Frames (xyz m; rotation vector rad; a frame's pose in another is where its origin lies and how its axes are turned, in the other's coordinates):
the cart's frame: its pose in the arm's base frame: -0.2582 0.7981 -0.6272 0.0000 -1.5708 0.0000
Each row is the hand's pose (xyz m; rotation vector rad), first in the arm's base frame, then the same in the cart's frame.
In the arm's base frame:
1: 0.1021 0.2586 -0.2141 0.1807 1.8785 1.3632
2: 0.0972 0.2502 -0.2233 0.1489 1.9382 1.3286
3: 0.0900 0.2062 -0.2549 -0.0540 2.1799 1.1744
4: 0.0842 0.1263 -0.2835 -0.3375 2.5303 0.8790
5: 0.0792 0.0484 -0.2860 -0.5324 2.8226 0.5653
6: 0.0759 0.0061 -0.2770 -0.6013 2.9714 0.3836
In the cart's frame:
1: 0.4131 -0.5395 -0.3603 -1.1761 -2.1950 -0.9008
2: 0.4039 -0.5479 -0.3554 -1.1064 -2.1833 -0.8834
3: 0.3723 -0.5919 -0.3482 -0.7804 -2.1139 -0.8556
4: 0.3437 -0.6718 -0.3424 -0.3359 -1.9455 -0.7546
5: 0.3412 -0.7497 -0.3374 -0.0183 -1.7450 -0.6106
6: 0.3502 -0.7920 -0.3341 0.1140 -1.6252 -0.5159

